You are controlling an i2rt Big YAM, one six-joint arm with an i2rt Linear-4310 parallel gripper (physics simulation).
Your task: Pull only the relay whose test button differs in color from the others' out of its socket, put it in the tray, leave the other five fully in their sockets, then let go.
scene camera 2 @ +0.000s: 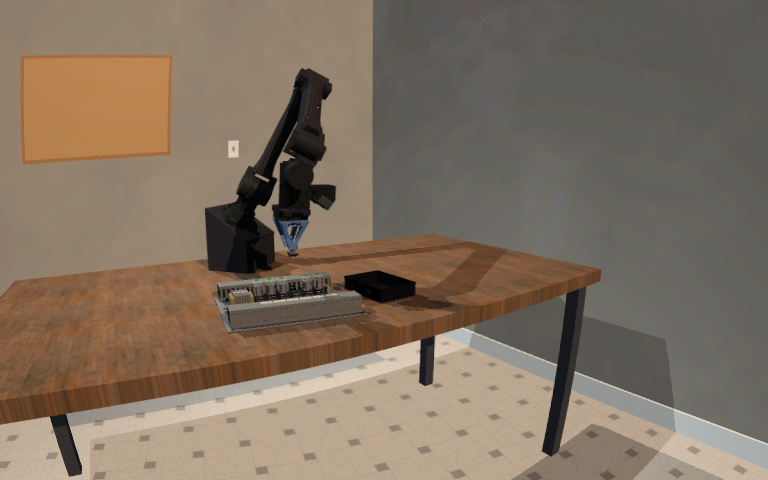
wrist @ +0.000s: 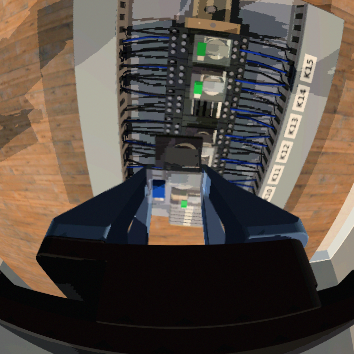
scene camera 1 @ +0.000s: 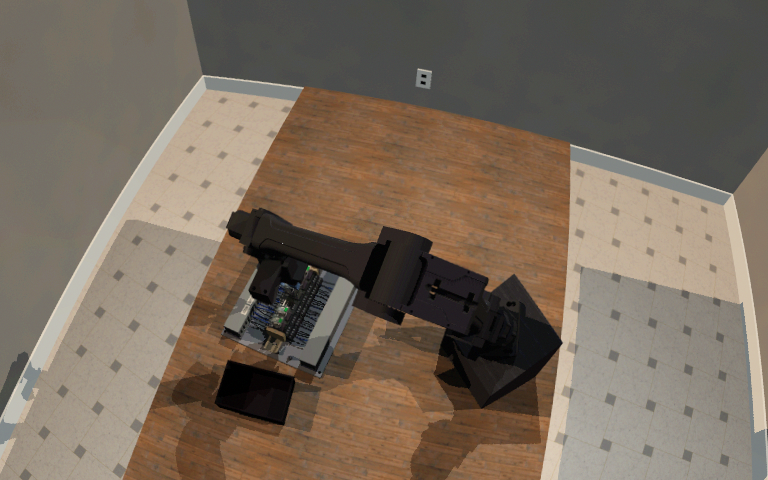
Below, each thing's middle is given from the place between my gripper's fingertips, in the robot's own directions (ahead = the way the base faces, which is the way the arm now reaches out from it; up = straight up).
Right now the grey panel [scene camera 1: 255, 337] is 13 cm below my hand, 3 cm to the right of it and 1 cm ahead of it.
